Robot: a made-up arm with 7 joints. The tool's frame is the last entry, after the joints. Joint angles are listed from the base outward.
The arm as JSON. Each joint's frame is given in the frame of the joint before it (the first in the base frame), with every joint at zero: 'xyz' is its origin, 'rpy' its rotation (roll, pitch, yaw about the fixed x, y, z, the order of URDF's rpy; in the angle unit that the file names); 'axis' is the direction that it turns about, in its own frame. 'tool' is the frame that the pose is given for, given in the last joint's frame.
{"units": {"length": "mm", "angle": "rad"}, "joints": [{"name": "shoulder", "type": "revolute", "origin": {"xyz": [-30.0, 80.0, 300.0], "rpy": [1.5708, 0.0, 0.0]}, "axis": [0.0, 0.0, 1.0]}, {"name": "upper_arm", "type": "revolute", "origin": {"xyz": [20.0, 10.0, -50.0], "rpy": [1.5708, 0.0, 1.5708]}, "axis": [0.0, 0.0, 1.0]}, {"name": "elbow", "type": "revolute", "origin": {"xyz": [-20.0, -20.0, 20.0], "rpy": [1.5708, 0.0, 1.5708]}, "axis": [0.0, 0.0, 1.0]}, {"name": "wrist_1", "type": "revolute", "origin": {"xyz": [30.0, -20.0, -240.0], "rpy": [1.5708, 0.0, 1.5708]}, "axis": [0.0, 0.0, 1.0]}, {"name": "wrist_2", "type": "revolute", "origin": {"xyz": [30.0, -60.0, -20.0], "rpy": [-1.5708, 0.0, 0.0]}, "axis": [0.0, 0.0, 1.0]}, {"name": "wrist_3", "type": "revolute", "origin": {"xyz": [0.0, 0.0, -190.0], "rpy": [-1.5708, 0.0, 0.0]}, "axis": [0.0, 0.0, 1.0]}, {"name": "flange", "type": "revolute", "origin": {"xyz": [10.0, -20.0, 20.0], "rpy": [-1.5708, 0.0, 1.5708]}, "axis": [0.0, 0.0, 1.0]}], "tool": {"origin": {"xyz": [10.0, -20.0, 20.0], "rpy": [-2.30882, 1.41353, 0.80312]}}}
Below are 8 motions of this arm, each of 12 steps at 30 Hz.
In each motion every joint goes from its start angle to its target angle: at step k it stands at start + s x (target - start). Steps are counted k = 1, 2, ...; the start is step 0. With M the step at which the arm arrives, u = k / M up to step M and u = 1 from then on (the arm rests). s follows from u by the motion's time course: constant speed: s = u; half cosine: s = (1 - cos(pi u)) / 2; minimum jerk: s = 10 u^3 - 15 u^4 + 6 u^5.
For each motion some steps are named. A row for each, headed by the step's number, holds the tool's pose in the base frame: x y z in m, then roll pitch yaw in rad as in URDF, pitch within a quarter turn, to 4 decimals.
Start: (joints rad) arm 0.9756 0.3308 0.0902 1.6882 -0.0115 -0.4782 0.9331
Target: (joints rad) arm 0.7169 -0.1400 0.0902 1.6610 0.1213 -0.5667 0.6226
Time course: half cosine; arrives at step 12
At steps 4, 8, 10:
4: 0.2807 0.2295 0.4007 2.2652 -0.0123 -2.7790
8: 0.3077 0.1841 0.3430 2.5834 -0.1720 -3.0246
10: 0.3135 0.1657 0.3223 2.7184 -0.2202 -3.1172

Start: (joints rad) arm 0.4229 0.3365 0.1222 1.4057 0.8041 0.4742 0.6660
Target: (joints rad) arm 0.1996 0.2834 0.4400 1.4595 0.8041 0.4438 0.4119
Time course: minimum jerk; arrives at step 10
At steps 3, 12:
3: 0.3037 0.2852 0.1658 -1.8180 -1.1606 1.2169
12: 0.2483 0.3272 0.1200 -1.5207 -1.0376 1.3626

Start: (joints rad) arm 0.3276 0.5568 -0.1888 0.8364 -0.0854 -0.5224 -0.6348
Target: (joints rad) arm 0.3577 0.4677 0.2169 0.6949 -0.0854 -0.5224 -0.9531
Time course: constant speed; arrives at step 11
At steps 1, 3, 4, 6, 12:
1: 0.2676 0.3683 0.0592 2.1228 -0.8981 -1.4096
3: 0.2635 0.3755 0.0575 2.2005 -0.9477 -1.3568
4: 0.2612 0.3788 0.0563 2.2376 -0.9736 -1.3296
6: 0.2561 0.3847 0.0532 2.3075 -1.0271 -1.2727
12: 0.2415 0.3947 0.0413 2.4466 -1.1695 -1.1044

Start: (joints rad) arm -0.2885 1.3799 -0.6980 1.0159 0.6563 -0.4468 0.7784
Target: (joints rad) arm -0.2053 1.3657 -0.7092 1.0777 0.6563 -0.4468 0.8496
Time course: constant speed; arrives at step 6
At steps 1, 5, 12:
1: 0.1156 0.4891 0.0848 0.0242 -0.3670 -1.1061
5: 0.1287 0.4767 0.0860 0.0127 -0.4345 -1.1471
12: 0.1319 0.4736 0.0866 0.0106 -0.4511 -1.1583

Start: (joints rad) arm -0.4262 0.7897 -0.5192 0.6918 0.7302 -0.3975 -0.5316
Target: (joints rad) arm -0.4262 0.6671 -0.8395 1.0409 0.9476 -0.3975 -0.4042
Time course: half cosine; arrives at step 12
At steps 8, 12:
8: -0.0317 0.3223 -0.0953 0.4544 -0.4642 -0.1408
12: -0.0364 0.2852 -0.0994 0.2709 -0.4713 -0.0763

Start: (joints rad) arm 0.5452 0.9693 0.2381 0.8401 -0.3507 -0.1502 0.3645
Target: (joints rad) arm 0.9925 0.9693 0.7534 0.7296 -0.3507 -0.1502 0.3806
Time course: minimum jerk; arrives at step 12
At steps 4, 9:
4: 0.2115 0.5255 0.3155 1.6271 -0.5694 -1.0380
9: 0.1447 0.5626 0.3640 2.2348 -0.9897 -1.3323

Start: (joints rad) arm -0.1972 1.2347 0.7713 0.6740 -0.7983 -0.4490 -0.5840
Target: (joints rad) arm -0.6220 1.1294 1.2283 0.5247 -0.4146 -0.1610 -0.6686
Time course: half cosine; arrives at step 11
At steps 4, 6, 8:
4: 0.0740 0.5812 0.2738 2.2242 0.0693 -0.6109
6: 0.0407 0.5872 0.2558 2.2309 -0.0494 -0.4423
8: 0.0077 0.5901 0.2423 2.2265 -0.1500 -0.2790

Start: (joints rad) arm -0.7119 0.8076 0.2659 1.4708 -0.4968 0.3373 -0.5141
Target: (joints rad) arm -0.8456 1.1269 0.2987 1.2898 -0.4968 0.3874 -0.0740
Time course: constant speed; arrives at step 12
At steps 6, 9, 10, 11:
6: 0.1070 0.4034 0.0979 1.3659 0.4379 -0.8590
9: 0.1137 0.4185 0.1049 1.2667 0.5425 -0.8771
10: 0.1163 0.4233 0.1074 1.2338 0.5765 -0.8833
11: 0.1190 0.4279 0.1100 1.2009 0.6102 -0.8895

